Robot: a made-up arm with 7 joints. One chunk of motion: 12 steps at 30 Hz.
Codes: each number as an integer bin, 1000 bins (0 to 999) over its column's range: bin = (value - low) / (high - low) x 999, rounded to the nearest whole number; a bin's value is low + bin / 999 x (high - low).
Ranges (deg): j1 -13..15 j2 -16..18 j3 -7..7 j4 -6..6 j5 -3..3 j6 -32..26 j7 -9..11
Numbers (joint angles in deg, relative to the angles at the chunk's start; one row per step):
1: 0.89 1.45 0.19 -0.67 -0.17 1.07 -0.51
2: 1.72 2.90 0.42 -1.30 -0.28 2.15 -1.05
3: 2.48 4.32 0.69 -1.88 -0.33 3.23 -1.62
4: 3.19 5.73 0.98 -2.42 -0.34 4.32 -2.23
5: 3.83 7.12 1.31 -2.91 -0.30 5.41 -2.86
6: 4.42 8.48 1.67 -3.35 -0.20 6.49 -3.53
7: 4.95 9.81 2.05 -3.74 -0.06 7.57 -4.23
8: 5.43 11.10 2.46 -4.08 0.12 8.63 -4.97
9: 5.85 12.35 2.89 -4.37 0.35 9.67 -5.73
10: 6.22 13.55 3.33 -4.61 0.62 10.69 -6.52
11: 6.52 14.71 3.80 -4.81 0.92 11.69 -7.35
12: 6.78 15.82 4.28 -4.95 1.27 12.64 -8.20
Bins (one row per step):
1: 496 513 513 444 471 570 424
2: 525 555 529 391 453 588 397
3: 552 597 549 343 445 607 369
4: 578 638 569 298 443 626 338
5: 600 679 593 257 450 644 307
6: 622 719 619 221 466 663 273
7: 640 758 646 188 490 682 238
8: 658 796 675 160 519 700 201
9: 673 833 706 136 558 718 163
10: 686 868 737 116 603 735 124
11: 696 902 771 99 653 753 82
12: 706 935 805 87 711 769 40

